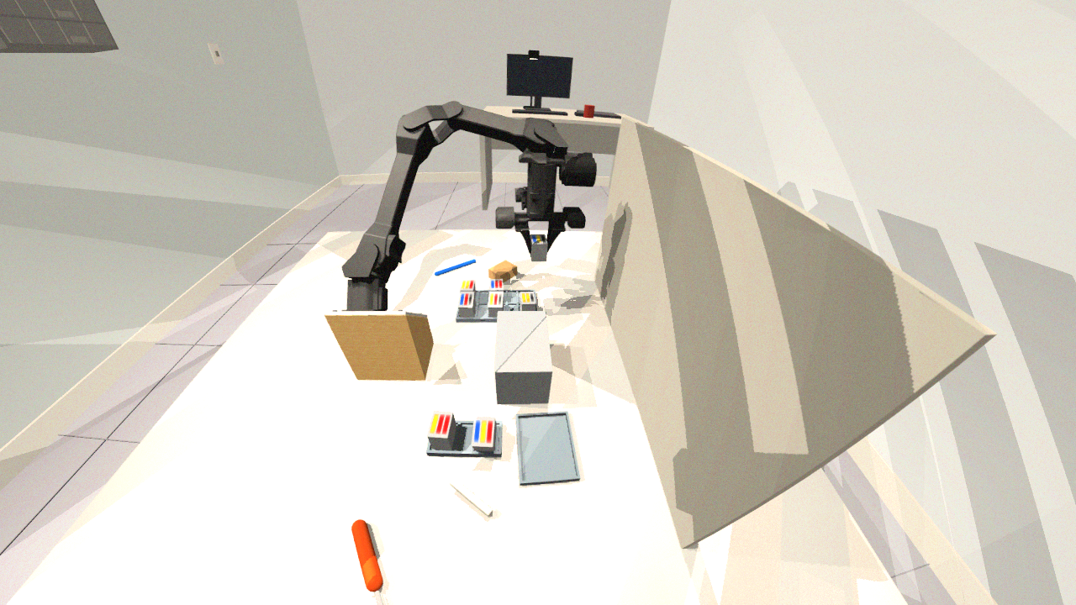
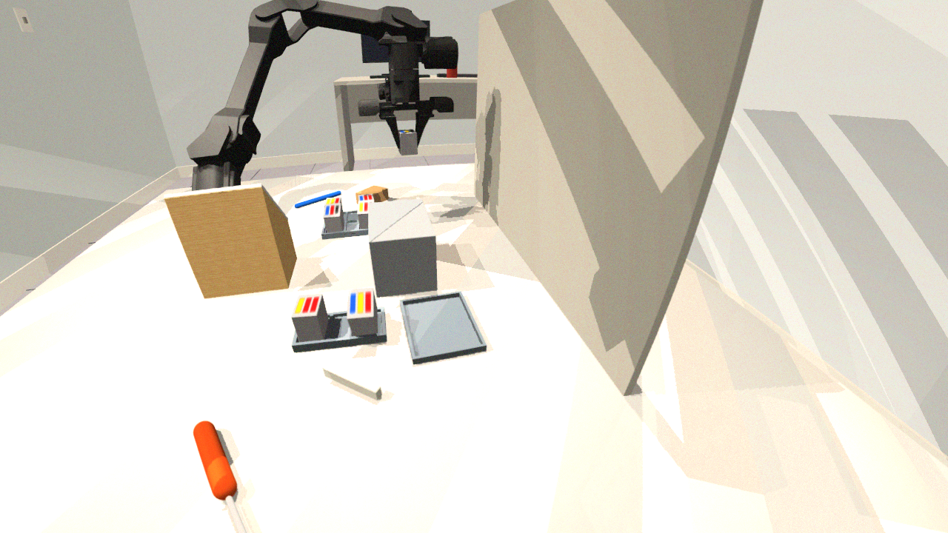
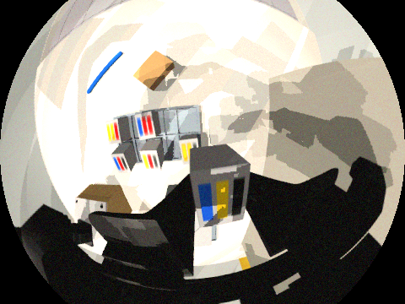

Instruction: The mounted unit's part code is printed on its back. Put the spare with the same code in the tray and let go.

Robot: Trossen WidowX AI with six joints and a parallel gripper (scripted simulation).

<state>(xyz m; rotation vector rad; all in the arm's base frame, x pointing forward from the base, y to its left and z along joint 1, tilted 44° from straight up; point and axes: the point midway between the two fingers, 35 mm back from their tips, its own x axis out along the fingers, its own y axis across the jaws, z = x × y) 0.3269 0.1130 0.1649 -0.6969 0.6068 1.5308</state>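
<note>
Right now the grey tray is 370 mm to the right of my gripper tip, 170 mm below it and 10 mm ahead of it. Round my gripper tip: tall beige panel 200 mm to the right, 200 mm ahead, 50 mm above; grey spare block 20 mm above; grey mounted unit 190 mm to the right, 120 mm below, 30 mm behind.
</note>
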